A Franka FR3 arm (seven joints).
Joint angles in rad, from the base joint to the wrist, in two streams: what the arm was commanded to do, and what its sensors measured. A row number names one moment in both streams.
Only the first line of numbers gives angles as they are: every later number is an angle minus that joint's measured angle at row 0.
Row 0, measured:
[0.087, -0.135, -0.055, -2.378, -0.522, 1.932, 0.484]
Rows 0 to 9, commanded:
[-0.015, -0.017, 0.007, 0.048, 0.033, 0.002, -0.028]
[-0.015, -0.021, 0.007, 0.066, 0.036, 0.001, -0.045]
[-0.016, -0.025, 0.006, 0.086, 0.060, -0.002, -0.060]
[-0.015, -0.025, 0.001, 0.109, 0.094, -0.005, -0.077]
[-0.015, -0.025, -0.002, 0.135, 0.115, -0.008, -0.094]
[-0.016, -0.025, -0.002, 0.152, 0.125, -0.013, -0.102]
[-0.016, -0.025, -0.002, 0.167, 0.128, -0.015, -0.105]
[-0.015, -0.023, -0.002, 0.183, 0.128, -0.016, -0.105]
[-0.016, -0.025, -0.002, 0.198, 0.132, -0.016, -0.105]
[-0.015, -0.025, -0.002, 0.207, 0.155, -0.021, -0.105]
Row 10, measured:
[-0.003, -0.022, -0.007, 0.168, 0.107, -0.003, -0.079]
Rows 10 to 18, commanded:
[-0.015, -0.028, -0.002, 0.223, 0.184, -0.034, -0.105]
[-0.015, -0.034, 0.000, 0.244, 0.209, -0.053, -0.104]
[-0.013, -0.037, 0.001, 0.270, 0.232, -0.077, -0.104]
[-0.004, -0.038, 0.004, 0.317, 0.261, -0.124, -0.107]
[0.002, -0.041, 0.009, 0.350, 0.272, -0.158, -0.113]
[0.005, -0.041, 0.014, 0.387, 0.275, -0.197, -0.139]
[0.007, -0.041, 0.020, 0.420, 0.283, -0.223, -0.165]
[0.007, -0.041, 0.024, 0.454, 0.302, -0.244, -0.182]
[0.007, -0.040, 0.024, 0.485, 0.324, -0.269, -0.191]
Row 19, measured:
[0.002, -0.044, 0.018, 0.384, 0.265, -0.183, -0.137]
